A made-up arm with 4 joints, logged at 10 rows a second.
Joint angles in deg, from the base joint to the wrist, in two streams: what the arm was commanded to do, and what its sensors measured. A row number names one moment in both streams.
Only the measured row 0 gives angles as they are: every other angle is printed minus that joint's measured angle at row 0.
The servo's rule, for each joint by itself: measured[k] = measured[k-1] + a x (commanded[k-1-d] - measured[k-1]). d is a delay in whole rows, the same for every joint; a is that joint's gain. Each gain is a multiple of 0.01, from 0.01 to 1. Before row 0 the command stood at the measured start. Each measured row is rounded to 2 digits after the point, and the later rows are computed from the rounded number. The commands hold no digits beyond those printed.
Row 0, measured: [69.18, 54.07, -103.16, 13.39]
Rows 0 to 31, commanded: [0.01, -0.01, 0.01, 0.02]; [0.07, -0.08, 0.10, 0.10]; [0.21, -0.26, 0.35, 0.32]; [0.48, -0.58, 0.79, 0.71]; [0.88, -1.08, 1.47, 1.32]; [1.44, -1.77, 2.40, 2.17]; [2.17, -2.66, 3.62, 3.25]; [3.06, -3.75, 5.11, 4.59]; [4.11, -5.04, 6.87, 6.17]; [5.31, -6.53, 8.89, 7.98]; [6.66, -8.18, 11.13, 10.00]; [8.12, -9.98, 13.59, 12.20]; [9.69, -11.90, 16.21, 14.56]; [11.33, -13.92, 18.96, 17.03]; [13.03, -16.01, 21.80, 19.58]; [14.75, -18.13, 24.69, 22.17]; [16.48, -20.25, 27.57, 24.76]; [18.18, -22.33, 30.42, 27.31]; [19.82, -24.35, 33.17, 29.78]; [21.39, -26.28, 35.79, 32.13]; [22.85, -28.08, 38.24, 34.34]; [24.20, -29.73, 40.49, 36.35]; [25.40, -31.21, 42.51, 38.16]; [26.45, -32.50, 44.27, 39.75]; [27.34, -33.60, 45.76, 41.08]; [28.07, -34.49, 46.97, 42.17]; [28.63, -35.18, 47.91, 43.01]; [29.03, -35.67, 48.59, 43.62]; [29.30, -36.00, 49.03, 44.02]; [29.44, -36.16, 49.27, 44.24]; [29.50, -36.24, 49.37, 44.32]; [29.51, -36.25, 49.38, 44.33]
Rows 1 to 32, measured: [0.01, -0.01, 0.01, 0.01]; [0.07, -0.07, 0.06, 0.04]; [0.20, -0.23, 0.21, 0.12]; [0.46, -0.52, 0.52, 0.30]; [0.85, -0.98, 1.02, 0.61]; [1.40, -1.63, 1.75, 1.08]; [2.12, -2.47, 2.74, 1.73]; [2.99, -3.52, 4.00, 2.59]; [4.03, -4.77, 5.52, 3.66]; [5.22, -6.21, 7.31, 4.96]; [6.56, -7.83, 9.33, 6.47]; [8.01, -9.59, 11.59, 8.19]; [9.57, -11.48, 14.04, 10.10]; [11.21, -13.48, 16.65, 12.18]; [12.90, -15.55, 19.38, 14.40]; [14.62, -17.67, 22.19, 16.73]; [16.35, -19.79, 25.04, 19.14]; [18.05, -21.87, 27.89, 21.59]; [19.70, -23.90, 30.69, 24.05]; [21.27, -25.85, 33.39, 26.47]; [22.74, -27.68, 35.96, 28.83]; [24.10, -29.36, 38.36, 31.09]; [25.31, -30.88, 40.56, 33.21]; [26.37, -32.21, 42.53, 35.17]; [27.27, -33.35, 44.24, 36.94]; [28.01, -34.28, 45.69, 38.51]; [28.59, -35.02, 46.87, 39.86]; [29.00, -35.55, 47.78, 40.99]; [29.28, -35.92, 48.44, 41.90]; [29.43, -36.12, 48.88, 42.60]; [29.50, -36.22, 49.14, 43.12]; [29.51, -36.24, 49.27, 43.48]
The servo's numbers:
d 0
a 0.93 0.82 0.53 0.30

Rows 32 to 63, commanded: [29.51, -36.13, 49.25, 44.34]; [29.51, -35.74, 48.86, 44.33]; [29.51, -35.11, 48.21, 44.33]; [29.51, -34.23, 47.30, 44.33]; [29.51, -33.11, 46.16, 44.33]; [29.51, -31.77, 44.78, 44.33]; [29.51, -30.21, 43.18, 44.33]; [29.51, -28.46, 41.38, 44.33]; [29.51, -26.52, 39.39, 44.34]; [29.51, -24.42, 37.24, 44.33]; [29.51, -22.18, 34.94, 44.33]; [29.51, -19.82, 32.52, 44.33]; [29.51, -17.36, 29.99, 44.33]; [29.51, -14.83, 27.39, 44.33]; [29.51, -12.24, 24.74, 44.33]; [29.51, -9.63, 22.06, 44.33]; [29.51, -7.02, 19.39, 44.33]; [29.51, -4.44, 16.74, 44.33]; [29.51, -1.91, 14.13, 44.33]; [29.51, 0.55, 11.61, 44.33]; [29.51, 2.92, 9.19, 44.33]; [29.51, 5.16, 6.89, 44.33]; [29.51, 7.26, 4.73, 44.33]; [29.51, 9.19, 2.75, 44.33]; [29.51, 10.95, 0.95, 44.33]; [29.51, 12.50, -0.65, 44.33]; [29.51, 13.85, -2.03, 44.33]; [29.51, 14.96, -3.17, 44.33]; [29.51, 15.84, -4.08, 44.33]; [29.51, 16.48, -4.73, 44.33]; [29.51, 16.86, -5.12, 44.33]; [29.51, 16.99, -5.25, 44.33]
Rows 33 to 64, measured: [29.51, -36.15, 49.26, 43.74]; [29.51, -35.81, 49.05, 43.92]; [29.51, -35.24, 48.60, 44.04]; [29.51, -34.41, 47.91, 44.13]; [29.51, -33.34, 46.98, 44.19]; [29.51, -32.05, 45.81, 44.23]; [29.51, -30.54, 44.42, 44.26]; [29.51, -28.83, 42.81, 44.28]; [29.51, -26.94, 41.00, 44.30]; [29.51, -24.87, 39.01, 44.31]; [29.51, -22.66, 36.85, 44.32]; [29.51, -20.33, 34.56, 44.32]; [29.51, -17.89, 32.14, 44.32]; [29.51, -15.38, 29.62, 44.32]; [29.51, -12.81, 27.03, 44.32]; [29.51, -10.20, 24.40, 44.32]; [29.51, -7.59, 21.74, 44.32]; [29.51, -5.01, 19.09, 44.32]; [29.51, -2.47, 16.46, 44.32]; [29.51, 0.01, 13.89, 44.32]; [29.51, 2.40, 11.40, 44.32]; [29.51, 4.66, 9.01, 44.32]; [29.51, 6.79, 6.74, 44.32]; [29.51, 8.76, 4.63, 44.32]; [29.51, 10.56, 2.68, 44.32]; [29.51, 12.15, 0.92, 44.32]; [29.51, 13.54, -0.64, 44.32]; [29.51, 14.70, -1.98, 44.32]; [29.51, 15.63, -3.09, 44.32]; [29.51, 16.33, -3.96, 44.32]; [29.51, 16.76, -4.57, 44.32]; [29.51, 16.95, -4.93, 44.32]
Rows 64 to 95, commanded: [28.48, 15.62, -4.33, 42.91]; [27.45, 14.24, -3.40, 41.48]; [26.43, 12.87, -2.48, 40.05]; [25.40, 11.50, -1.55, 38.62]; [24.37, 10.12, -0.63, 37.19]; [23.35, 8.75, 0.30, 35.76]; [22.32, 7.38, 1.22, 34.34]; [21.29, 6.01, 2.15, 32.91]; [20.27, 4.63, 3.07, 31.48]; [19.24, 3.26, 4.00, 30.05]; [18.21, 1.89, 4.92, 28.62]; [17.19, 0.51, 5.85, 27.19]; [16.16, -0.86, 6.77, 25.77]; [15.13, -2.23, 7.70, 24.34]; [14.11, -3.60, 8.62, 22.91]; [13.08, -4.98, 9.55, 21.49]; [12.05, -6.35, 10.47, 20.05]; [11.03, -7.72, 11.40, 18.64]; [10.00, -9.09, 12.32, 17.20]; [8.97, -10.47, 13.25, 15.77]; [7.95, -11.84, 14.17, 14.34]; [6.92, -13.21, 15.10, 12.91]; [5.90, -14.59, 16.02, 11.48]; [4.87, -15.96, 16.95, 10.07]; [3.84, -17.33, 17.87, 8.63]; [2.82, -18.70, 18.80, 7.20]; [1.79, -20.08, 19.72, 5.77]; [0.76, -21.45, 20.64, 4.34]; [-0.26, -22.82, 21.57, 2.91]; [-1.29, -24.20, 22.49, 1.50]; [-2.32, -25.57, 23.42, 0.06]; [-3.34, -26.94, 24.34, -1.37]
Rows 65 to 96, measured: [28.55, 15.86, -4.61, 43.90]; [27.53, 14.53, -3.97, 43.17]; [26.51, 13.17, -3.18, 42.23]; [25.48, 11.80, -2.32, 41.15]; [24.45, 10.42, -1.42, 39.96]; [23.43, 9.05, -0.51, 38.70]; [22.40, 7.68, 0.41, 37.39]; [21.37, 6.31, 1.33, 36.05]; [20.35, 4.93, 2.25, 34.68]; [19.32, 3.56, 3.18, 33.29]; [18.29, 2.19, 4.10, 31.89]; [17.27, 0.81, 5.03, 30.48]; [16.24, -0.56, 5.95, 29.07]; [15.21, -1.93, 6.88, 27.65]; [14.19, -3.30, 7.80, 26.23]; [13.16, -4.68, 8.73, 24.81]; [12.13, -6.05, 9.65, 23.38]; [11.11, -7.42, 10.58, 21.96]; [10.08, -8.79, 11.50, 20.53]; [9.05, -10.17, 12.43, 19.10]; [8.03, -11.54, 13.35, 17.67]; [7.00, -12.91, 14.28, 16.24]; [5.98, -14.29, 15.20, 14.81]; [4.95, -15.66, 16.13, 13.39]; [3.92, -17.03, 17.05, 11.96]; [2.90, -18.40, 17.98, 10.53]; [1.87, -19.78, 18.90, 9.10]; [0.84, -21.15, 19.82, 7.67]; [-0.18, -22.52, 20.75, 6.24]; [-1.21, -23.90, 21.67, 4.82]; [-2.24, -25.27, 22.60, 3.39]; [-3.26, -26.64, 23.52, 1.96]
